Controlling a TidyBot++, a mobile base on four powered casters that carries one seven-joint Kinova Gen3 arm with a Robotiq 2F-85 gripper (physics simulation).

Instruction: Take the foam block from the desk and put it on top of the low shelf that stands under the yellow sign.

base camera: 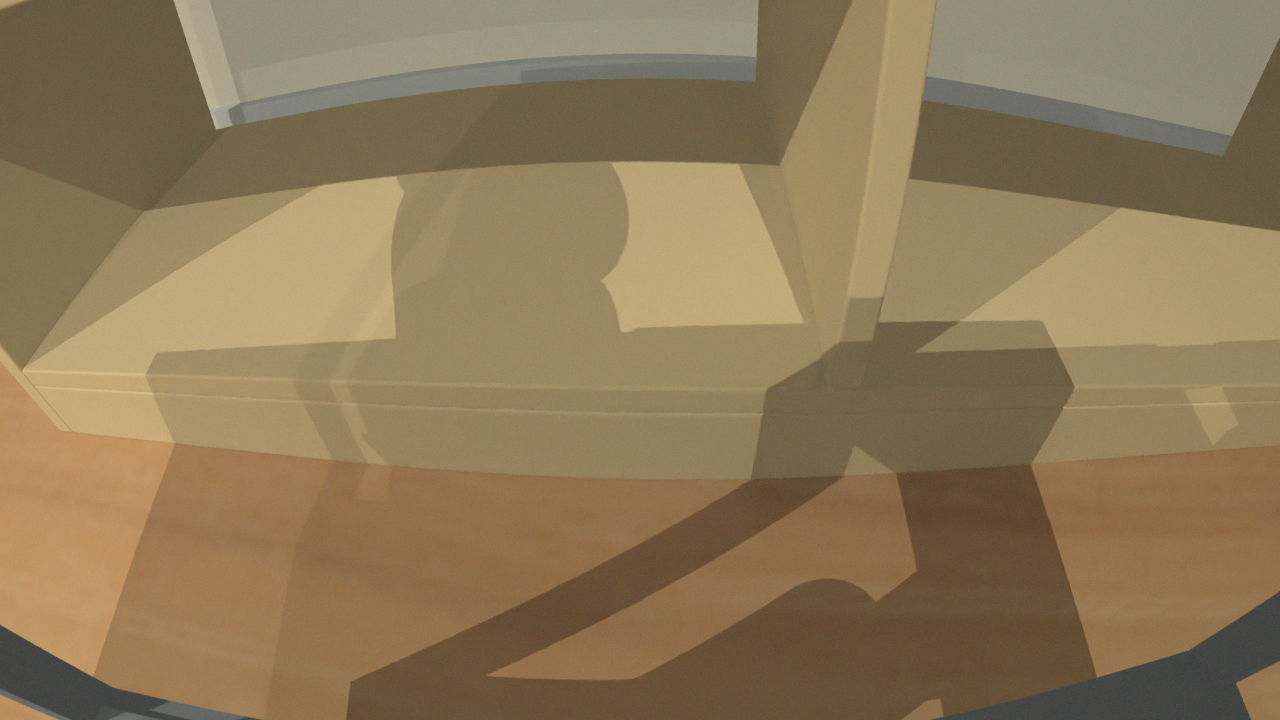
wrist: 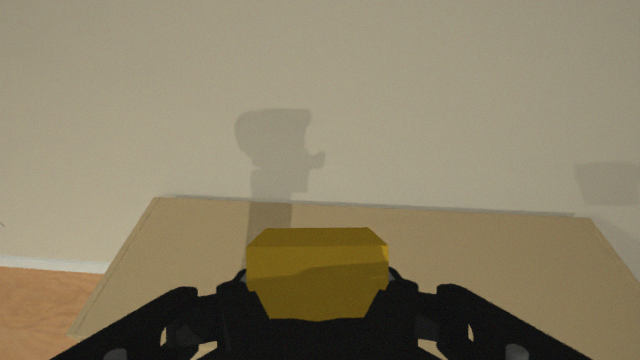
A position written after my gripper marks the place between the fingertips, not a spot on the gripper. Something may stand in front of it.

My gripper shows in the wrist view [317, 275]; in the base camera view it is out of frame. A yellow foam block shows in the wrist view [316, 274]; in the base camera view it is out of frame.
